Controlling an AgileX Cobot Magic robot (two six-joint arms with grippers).
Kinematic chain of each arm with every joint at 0, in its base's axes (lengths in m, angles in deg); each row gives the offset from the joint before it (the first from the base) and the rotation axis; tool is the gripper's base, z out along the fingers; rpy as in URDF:
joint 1: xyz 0 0 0.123 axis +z
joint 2: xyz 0 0 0 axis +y
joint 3: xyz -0.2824 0 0.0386 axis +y
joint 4: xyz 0.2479 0 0.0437 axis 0.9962 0 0.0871
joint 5: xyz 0 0 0 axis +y
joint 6: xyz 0.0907 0 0.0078 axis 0.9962 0 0.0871
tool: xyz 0 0 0 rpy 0 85 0
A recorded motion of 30 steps. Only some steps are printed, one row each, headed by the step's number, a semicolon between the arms.
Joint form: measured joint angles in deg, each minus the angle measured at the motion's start. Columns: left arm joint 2, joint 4, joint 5, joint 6, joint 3, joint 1; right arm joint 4, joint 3, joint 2, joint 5, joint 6, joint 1.
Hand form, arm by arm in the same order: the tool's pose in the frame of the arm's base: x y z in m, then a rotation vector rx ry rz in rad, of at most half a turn. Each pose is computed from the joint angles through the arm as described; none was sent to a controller.
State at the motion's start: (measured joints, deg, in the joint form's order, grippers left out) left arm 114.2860 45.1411 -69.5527 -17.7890 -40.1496 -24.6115; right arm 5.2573 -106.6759 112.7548 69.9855 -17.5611 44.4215
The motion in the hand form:
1: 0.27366 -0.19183 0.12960 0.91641 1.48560 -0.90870; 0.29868 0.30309 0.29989 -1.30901 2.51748 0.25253
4: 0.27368 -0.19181 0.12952 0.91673 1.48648 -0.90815; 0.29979 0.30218 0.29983 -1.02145 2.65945 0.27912
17: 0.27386 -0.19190 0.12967 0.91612 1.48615 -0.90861; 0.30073 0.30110 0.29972 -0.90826 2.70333 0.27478
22: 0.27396 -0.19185 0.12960 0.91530 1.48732 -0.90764; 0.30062 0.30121 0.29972 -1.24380 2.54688 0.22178
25: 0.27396 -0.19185 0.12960 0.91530 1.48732 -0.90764; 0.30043 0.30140 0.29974 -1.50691 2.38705 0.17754
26: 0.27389 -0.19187 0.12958 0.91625 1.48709 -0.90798; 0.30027 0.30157 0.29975 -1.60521 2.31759 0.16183
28: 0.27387 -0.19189 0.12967 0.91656 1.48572 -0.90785; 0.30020 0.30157 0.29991 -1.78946 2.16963 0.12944
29: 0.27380 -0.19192 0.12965 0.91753 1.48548 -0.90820; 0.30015 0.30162 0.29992 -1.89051 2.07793 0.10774
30: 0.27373 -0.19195 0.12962 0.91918 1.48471 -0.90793; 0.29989 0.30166 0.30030 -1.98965 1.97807 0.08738
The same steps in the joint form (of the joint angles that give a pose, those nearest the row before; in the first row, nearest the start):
1: 0.00 0.00 0.00 0.00 0.00 0.00; -0.28 0.00 0.00 -0.06 6.11 0.00
4: 0.00 0.00 0.06 0.00 0.00 0.00; -1.24 0.00 0.00 -0.16 19.21 0.00
17: 0.00 0.00 0.06 -0.05 -0.05 0.00; -2.20 0.00 0.00 -0.10 24.27 0.00
22: 0.00 -0.06 0.11 -0.05 -0.05 0.00; -2.09 0.00 0.00 -0.11 9.33 0.00
25: 0.00 -0.06 0.11 -0.05 -0.05 0.00; -1.92 0.00 0.00 -0.11 -3.17 0.00
26: 0.00 -0.01 0.11 -0.05 -0.05 0.00; -1.76 0.00 0.00 -0.11 -8.09 0.00
28: 0.00 -0.01 0.06 0.00 -0.05 0.00; -1.47 0.00 -0.02 -0.11 -17.80 -0.05
29: 0.00 0.04 0.06 0.00 -0.05 0.00; -1.43 0.00 -0.02 -0.10 -23.37 -0.05
30: 0.00 0.10 0.06 0.05 -0.05 0.00; -1.29 0.00 -0.07 -0.11 -29.14 -0.05

